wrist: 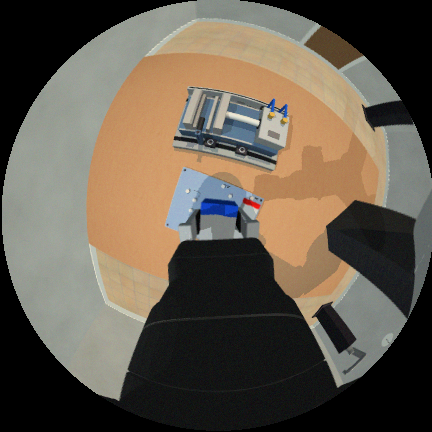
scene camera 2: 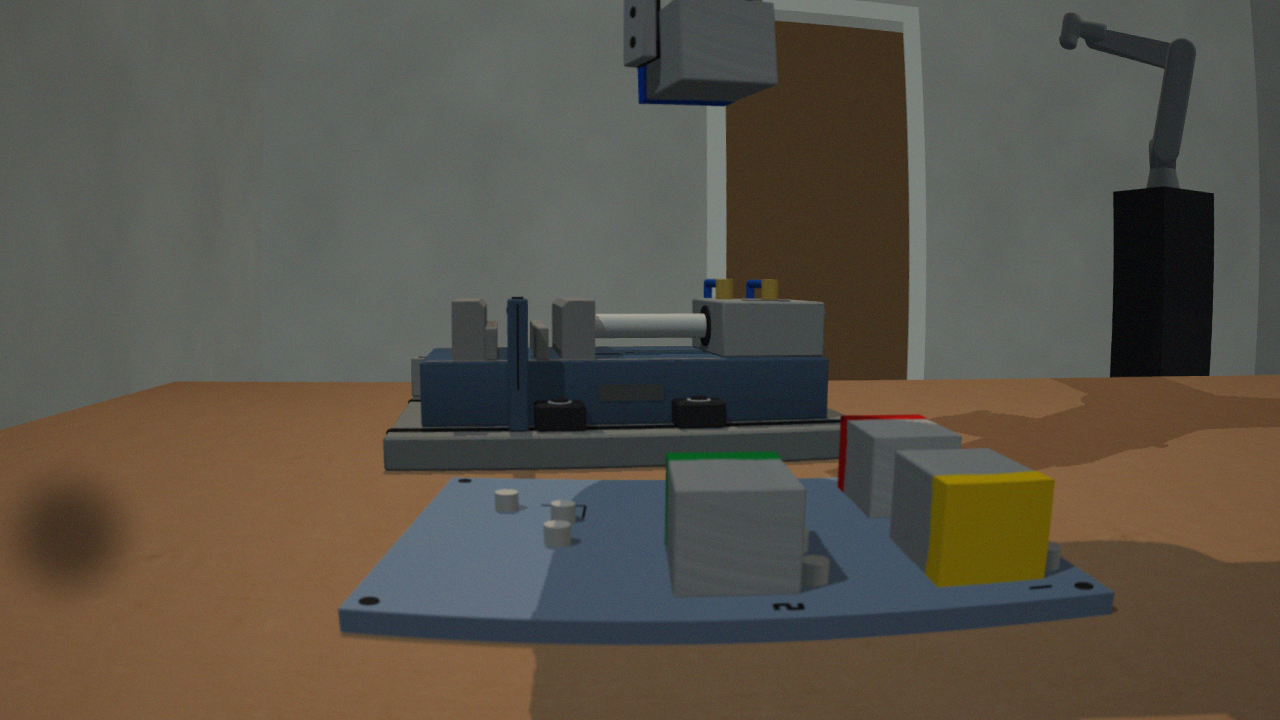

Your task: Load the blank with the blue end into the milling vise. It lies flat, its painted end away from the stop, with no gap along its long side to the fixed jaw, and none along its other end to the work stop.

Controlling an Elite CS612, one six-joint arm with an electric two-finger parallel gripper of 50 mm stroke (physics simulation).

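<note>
The blank with the blue end [scene camera 2: 716, 49] [wrist: 219, 208] is held in the air, lying level, above and behind the tray in the scene view. My gripper [wrist: 217, 215] is shut on its sides; in the scene view one finger shows at its left side and the other is hidden. The blue end faces away from the gripper body in the wrist view. The milling vise [scene camera 2: 626, 386] [wrist: 245, 136] stands apart from it. Between its fixed jaw [scene camera 2: 469, 329] [wrist: 192, 107] and moving jaw [scene camera 2: 573, 328] [wrist: 221, 114] no blank shows. The blue upright work stop [scene camera 2: 517, 362] stands at the near side.
A blue tray [scene camera 2: 465, 573] [wrist: 176, 200] with pegs lies in front of the vise. It bears a green-ended blank [scene camera 2: 738, 528], a red-ended blank [scene camera 2: 904, 465] [wrist: 251, 204] and a yellow-ended blank [scene camera 2: 989, 528]. Blue hose fittings stand on the vise's right end.
</note>
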